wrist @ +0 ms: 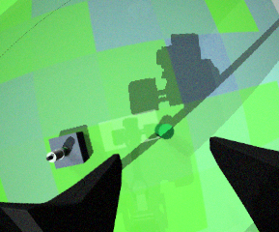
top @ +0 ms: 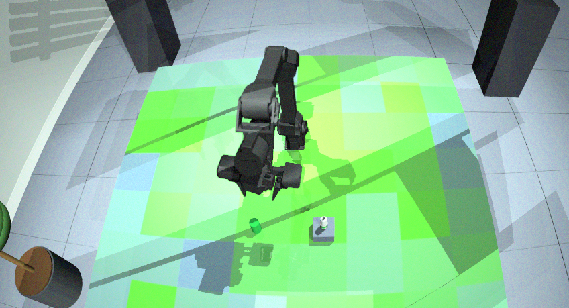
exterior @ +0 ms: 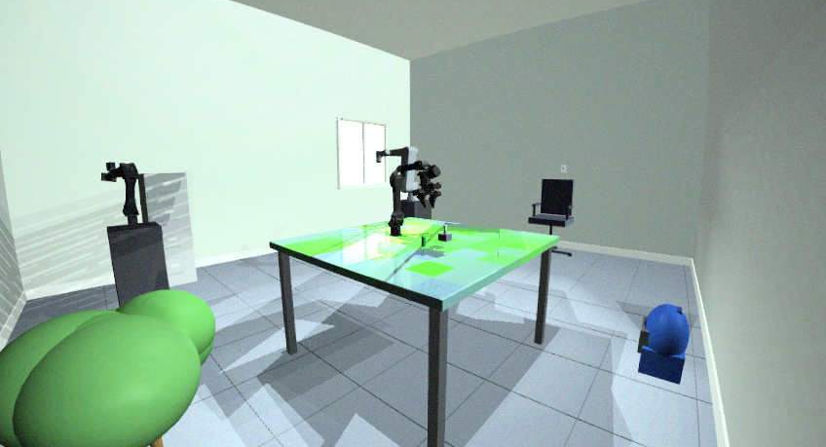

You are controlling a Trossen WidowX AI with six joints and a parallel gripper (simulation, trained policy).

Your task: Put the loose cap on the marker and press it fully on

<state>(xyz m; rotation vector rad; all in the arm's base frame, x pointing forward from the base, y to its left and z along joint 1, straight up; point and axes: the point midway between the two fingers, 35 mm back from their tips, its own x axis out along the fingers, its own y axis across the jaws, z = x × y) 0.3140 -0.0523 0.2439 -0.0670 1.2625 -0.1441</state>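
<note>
The green cap is 190 mm below my gripper tip, 40 mm to the right of it and 10 mm behind it. Also, from my gripper tip: grey holder block 190 mm below, 150 mm to the left.
</note>
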